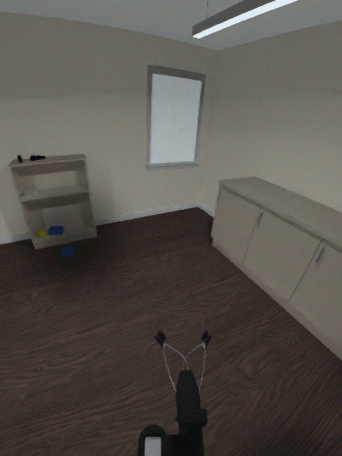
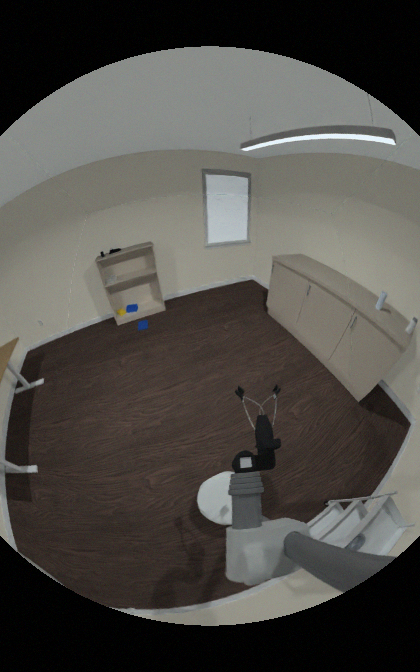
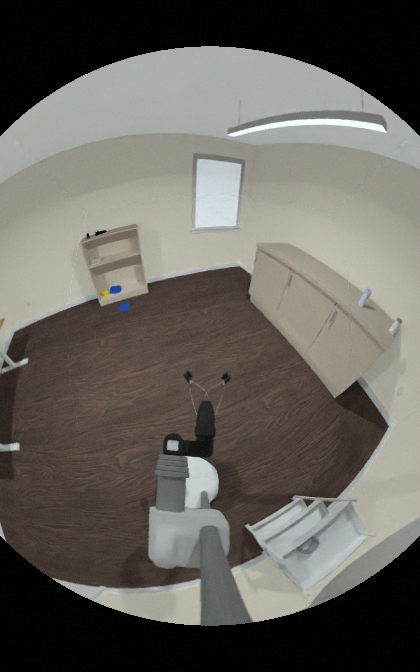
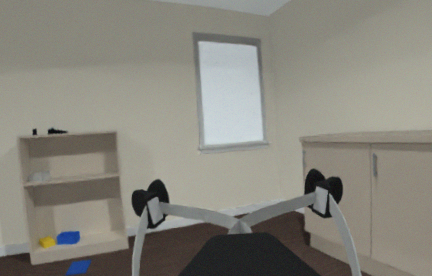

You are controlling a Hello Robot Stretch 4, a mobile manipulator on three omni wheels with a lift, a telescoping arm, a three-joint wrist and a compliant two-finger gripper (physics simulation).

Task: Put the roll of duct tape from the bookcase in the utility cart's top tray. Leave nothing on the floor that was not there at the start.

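Frame: origin at the robot's base, x right, y down, z ahead, level; centimetres.
Where they show: gripper, fingertip midpoint: (image 1: 183, 331) (image 4: 235, 190).
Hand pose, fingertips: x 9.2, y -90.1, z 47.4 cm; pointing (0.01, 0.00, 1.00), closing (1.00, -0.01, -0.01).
Note:
After its pixels a point has its place.
My gripper (image 1: 183, 339) @(z 47.4, x 9.2, y -90.1 cm) (image 2: 258, 391) (image 3: 207, 377) (image 4: 235, 190) @(z 47.4, x 9.2, y -90.1 cm) is open and empty, held over the floor well away from the bookcase and cart. A round grey object (image 2: 356, 542) (image 3: 308, 545), which looks like the roll of duct tape, lies in the utility cart's top tray (image 2: 382, 535) (image 3: 332, 555), at the lower right. The bookcase (image 1: 65, 241) @(z 223.0, x -121.8, y 0.1 cm) (image 2: 142, 315) (image 3: 125, 297) (image 4: 80, 253) @(z 223.4, x -121.0, y -0.4 cm) stands at the far left wall. A pale grey item (image 1: 30, 192) @(z 216.5, x -146.1, y -70.2 cm) (image 4: 39, 176) @(z 216.3, x -146.1, y -69.1 cm) is on its middle shelf, too small to identify.
Yellow (image 4: 47, 242) @(z 219.8, x -148.8, y -11.4 cm) and blue (image 4: 68, 237) @(z 226.8, x -132.7, y -13.3 cm) items sit on the bookcase's bottom shelf. A flat blue piece (image 1: 67, 251) @(z 204.6, x -112.1, y 2.0 cm) (image 3: 124, 306) lies on the floor before it. A long cabinet (image 1: 280, 250) @(z 142.4, x 107.8, y -53.7 cm) (image 3: 295, 310) stands at right. Table legs (image 2: 29, 386) show at left.

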